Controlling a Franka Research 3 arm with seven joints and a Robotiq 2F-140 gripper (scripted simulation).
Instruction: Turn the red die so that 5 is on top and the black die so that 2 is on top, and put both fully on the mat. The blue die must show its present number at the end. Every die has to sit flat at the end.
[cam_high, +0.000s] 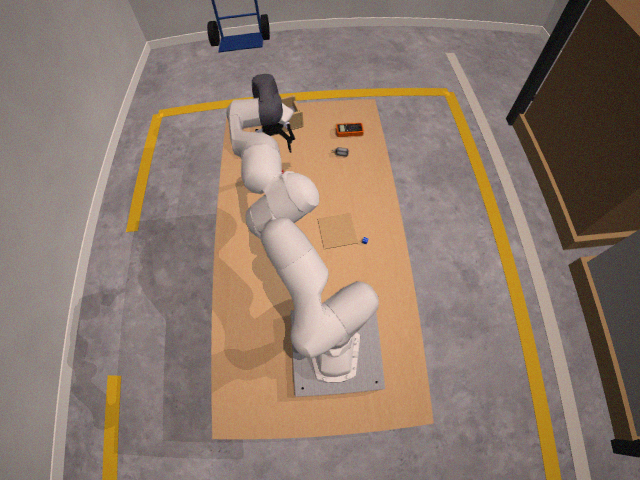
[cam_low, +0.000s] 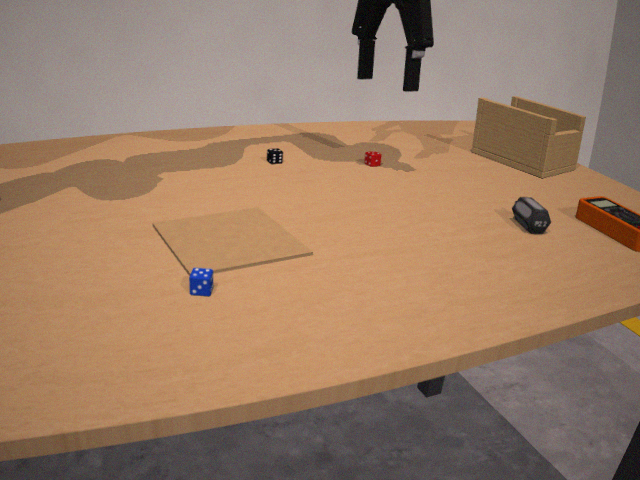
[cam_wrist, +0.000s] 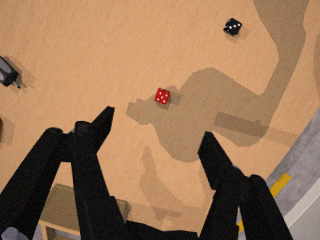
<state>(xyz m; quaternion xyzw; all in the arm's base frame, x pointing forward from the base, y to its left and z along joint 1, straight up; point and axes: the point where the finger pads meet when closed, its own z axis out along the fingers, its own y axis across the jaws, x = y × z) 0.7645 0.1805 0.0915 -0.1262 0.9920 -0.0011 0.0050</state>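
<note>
Now: hand 150 mm above the red die and 10 mm past it. Round my hand: dark grey device: 270 mm to the right, 140 mm below, 90 mm ahead; black die: 170 mm behind, 150 mm below, 40 mm to the left; wooden box: 320 mm ahead, 110 mm below, 10 mm to the right.
</note>
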